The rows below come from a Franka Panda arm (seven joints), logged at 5 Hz.
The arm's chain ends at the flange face. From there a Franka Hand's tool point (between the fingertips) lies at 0.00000 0.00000 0.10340 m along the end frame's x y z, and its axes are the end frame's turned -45 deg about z.
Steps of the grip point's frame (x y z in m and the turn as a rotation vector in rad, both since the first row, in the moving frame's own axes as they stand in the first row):
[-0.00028, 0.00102, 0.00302, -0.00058, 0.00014, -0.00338]
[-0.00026, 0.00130, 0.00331, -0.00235, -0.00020, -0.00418]
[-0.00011, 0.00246, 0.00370, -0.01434, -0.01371, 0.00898]
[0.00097, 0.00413, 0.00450, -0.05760, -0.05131, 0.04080]
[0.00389, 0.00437, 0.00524, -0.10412, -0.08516, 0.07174]
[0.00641, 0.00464, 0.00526, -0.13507, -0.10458, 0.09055]
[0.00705, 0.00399, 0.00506, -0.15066, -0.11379, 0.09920]
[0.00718, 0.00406, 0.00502, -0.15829, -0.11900, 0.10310]
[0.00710, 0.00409, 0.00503, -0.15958, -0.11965, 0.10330]
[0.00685, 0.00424, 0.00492, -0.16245, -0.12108, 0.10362]
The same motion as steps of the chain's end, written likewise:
[0.00047, 0.00089, 0.00302, -0.00031, 0.00051, -0.00338]
[0.00058, 0.00092, 0.00331, -0.00180, 0.00152, -0.00418]
[0.00162, -0.00023, 0.00372, -0.01983, 0.00045, 0.00898]
[0.00331, -0.00573, 0.00481, -0.07701, 0.00445, 0.04080]
[0.00496, -0.01350, 0.00617, -0.13384, 0.01341, 0.07174]
[0.00639, -0.01877, 0.00676, -0.16946, 0.02156, 0.09055]
[0.00609, -0.02149, 0.00690, -0.18699, 0.02607, 0.09920]
[0.00614, -0.02246, 0.00704, -0.19607, 0.02778, 0.10310]
[0.00607, -0.02252, 0.00708, -0.19745, 0.02823, 0.10330]
[0.00591, -0.02255, 0.00703, -0.20049, 0.02925, 0.10362]

